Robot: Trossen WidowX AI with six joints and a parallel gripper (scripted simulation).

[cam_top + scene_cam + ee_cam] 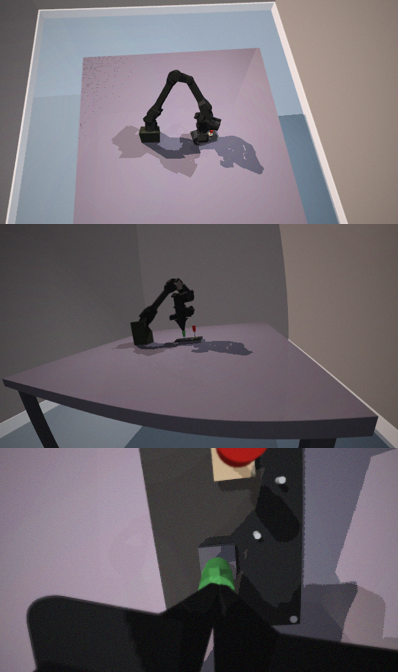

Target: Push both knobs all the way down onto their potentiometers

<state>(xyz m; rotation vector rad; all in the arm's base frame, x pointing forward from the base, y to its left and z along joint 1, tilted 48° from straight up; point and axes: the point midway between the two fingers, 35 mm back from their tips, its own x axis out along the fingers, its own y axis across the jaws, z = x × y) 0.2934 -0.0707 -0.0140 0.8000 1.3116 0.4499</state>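
My gripper tip is 20 mm above the green knob. The rest, counted from my gripper tip: red knob: 70 mm ahead, 10 mm to the right.
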